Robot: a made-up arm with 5 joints.
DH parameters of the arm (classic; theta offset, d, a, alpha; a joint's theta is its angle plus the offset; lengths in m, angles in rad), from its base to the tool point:
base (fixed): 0 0 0.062 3.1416
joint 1: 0 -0.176 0.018 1.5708
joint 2: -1.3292 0 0.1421 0
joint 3: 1.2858 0 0.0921 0
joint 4: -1.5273 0.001 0 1.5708
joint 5: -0.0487 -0.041 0 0
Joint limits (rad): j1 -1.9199..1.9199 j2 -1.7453..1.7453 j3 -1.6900..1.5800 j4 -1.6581..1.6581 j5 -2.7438..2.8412
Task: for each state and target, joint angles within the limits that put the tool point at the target. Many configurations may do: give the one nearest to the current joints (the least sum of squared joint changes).
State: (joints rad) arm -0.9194 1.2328 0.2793 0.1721 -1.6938
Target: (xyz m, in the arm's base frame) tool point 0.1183 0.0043 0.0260
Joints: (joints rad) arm -0.0585 1.7318 0.5695 0.2410 -1.6938
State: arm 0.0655 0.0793 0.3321 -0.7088 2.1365
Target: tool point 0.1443 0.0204 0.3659
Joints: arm -0.2312 -0.5676 0.3798 -0.7983 2.1365
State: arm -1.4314 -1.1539 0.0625 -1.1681 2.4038
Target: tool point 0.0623 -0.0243 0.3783
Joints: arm -1.6243 -1.0207 0.3307 -1.1487 2.4038
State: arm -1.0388 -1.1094 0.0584 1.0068 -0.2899
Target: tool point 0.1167 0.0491 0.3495
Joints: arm -0.7179 -0.6529 0.0454 0.9184 -0.2899
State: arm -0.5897 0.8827 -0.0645 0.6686 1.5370
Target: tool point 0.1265 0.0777 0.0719
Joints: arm -0.8681 1.3026 0.5586 0.8101 1.5370
